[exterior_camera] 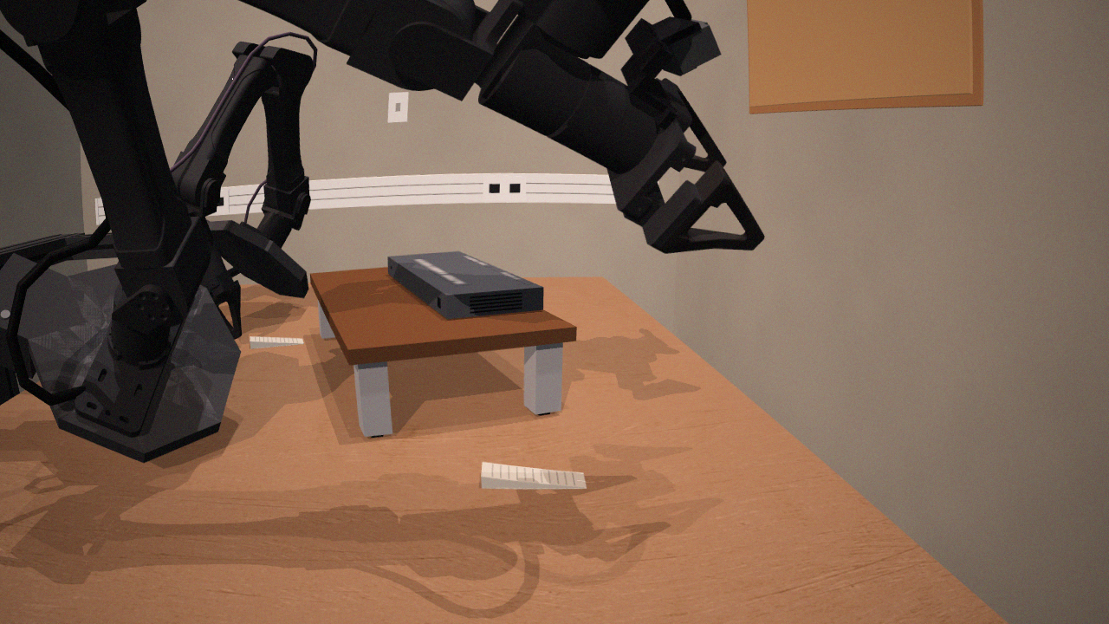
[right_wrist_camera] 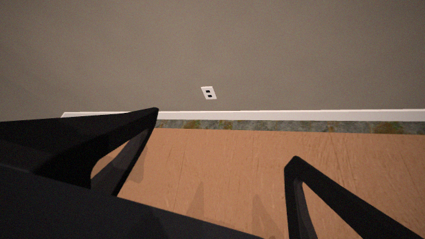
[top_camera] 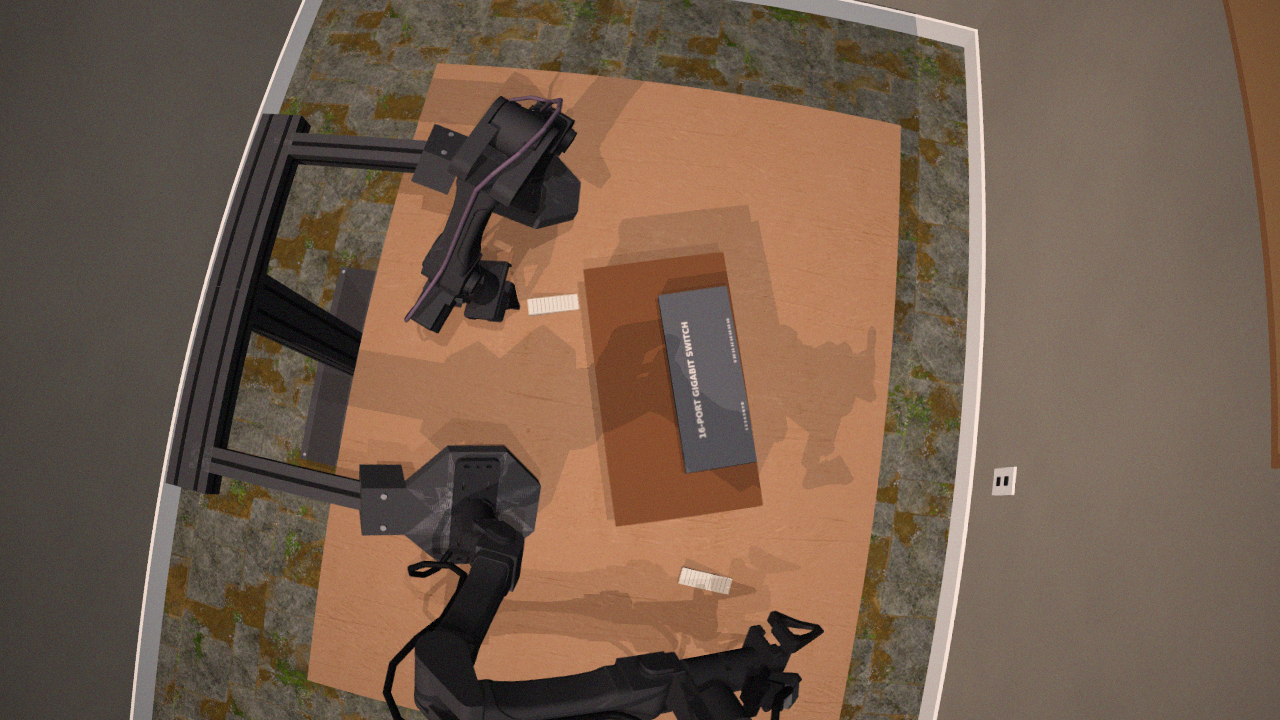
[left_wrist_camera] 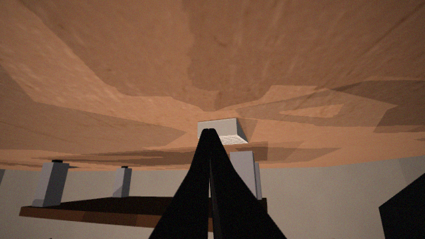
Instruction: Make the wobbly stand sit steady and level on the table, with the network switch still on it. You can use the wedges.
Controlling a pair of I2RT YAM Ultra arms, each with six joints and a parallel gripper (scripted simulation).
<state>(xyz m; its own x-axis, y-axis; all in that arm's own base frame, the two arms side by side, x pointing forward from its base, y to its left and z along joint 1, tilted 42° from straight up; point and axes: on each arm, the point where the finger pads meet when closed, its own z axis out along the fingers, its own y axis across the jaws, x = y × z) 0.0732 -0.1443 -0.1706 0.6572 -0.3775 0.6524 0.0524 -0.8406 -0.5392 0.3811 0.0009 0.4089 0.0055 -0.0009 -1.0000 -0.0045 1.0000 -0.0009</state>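
My left gripper is now 340 mm short of the dark network switch, 110 mm to the left of it and 90 mm below it. Also, from my left hand: brown stand: 290 mm ahead, 120 mm to the right, 20 mm above; then white wedge: 440 mm to the right, 380 mm ahead, 20 mm below.
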